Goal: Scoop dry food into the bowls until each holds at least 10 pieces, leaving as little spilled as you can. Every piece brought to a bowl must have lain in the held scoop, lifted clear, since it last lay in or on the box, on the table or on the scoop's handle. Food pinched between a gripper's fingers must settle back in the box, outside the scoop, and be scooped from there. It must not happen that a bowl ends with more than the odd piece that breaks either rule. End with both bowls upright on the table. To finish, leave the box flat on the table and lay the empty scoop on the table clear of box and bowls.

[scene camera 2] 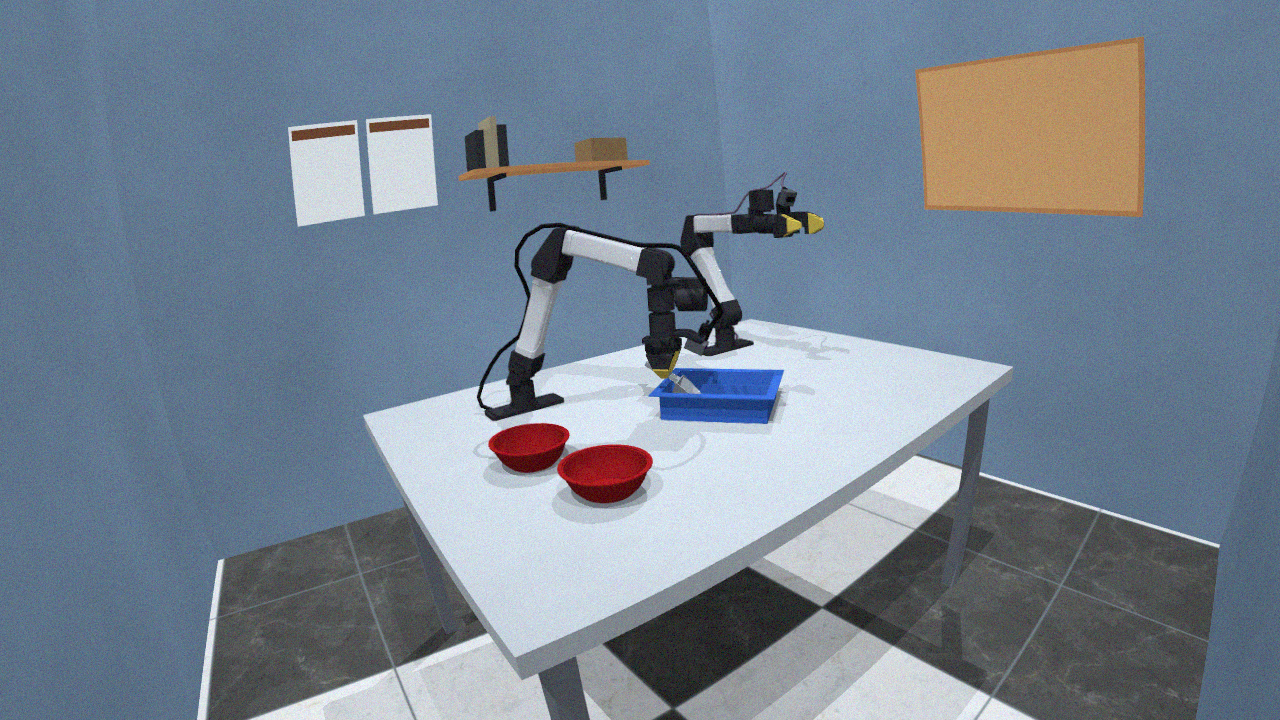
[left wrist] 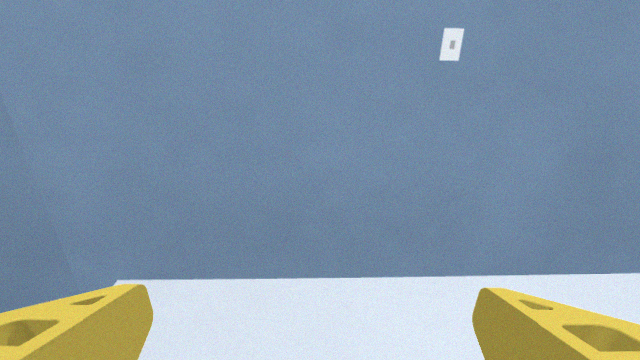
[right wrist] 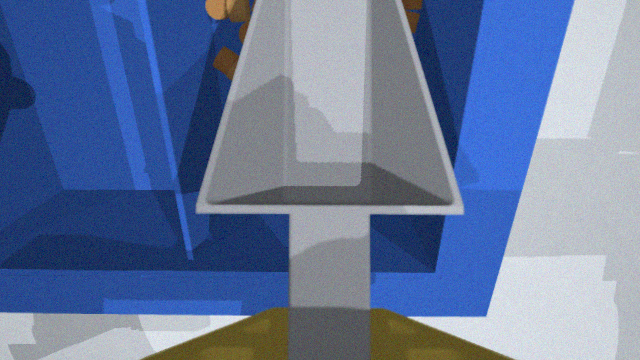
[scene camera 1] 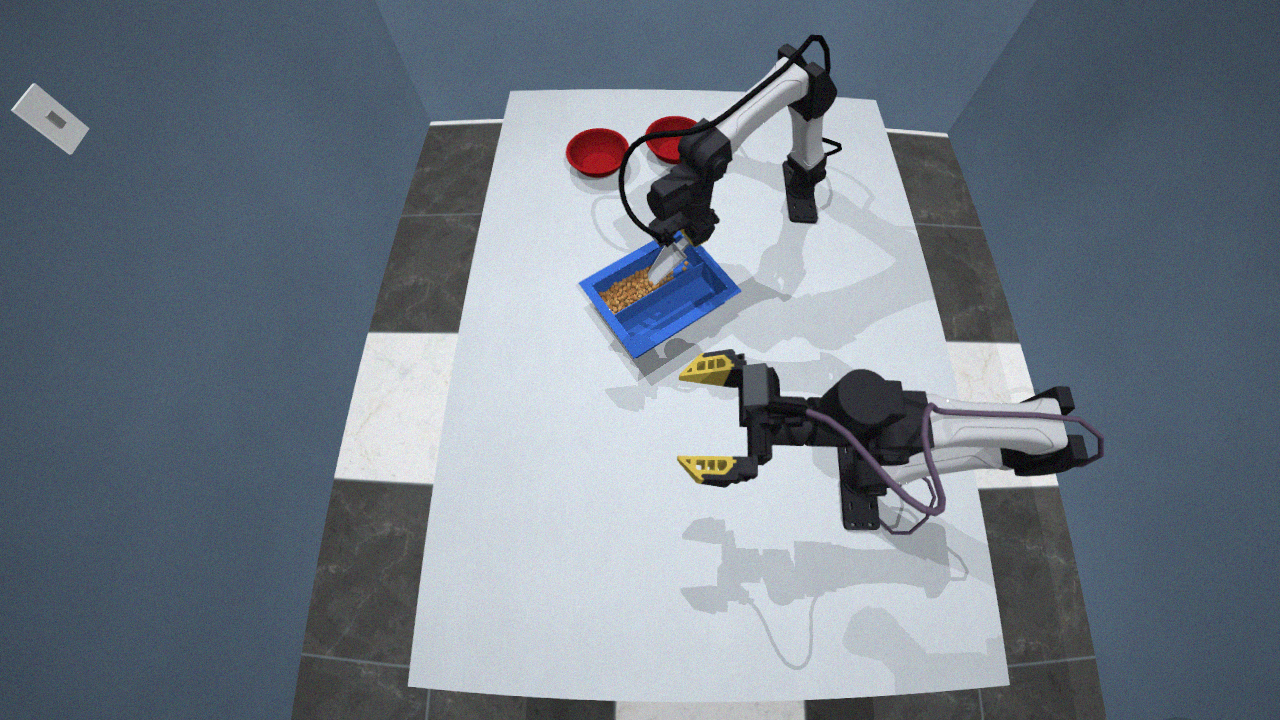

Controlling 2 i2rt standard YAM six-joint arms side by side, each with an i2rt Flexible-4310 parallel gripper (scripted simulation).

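You can see my left gripper in scene camera 2 [812, 224], and my right gripper is there too, in scene camera 2 [665, 377]. Scene camera 1 shows my left gripper and my right gripper as well. The left wrist view shows my left gripper, but my right gripper is out of frame in the left wrist view. With the right wrist view it's my right gripper that shows, and my left gripper is out of frame in the right wrist view. On my left gripper [left wrist: 119, 315] is the same spot as [scene camera 1: 687, 459]. On my right gripper [right wrist: 270, 327] is the same spot as [scene camera 1: 689, 241].
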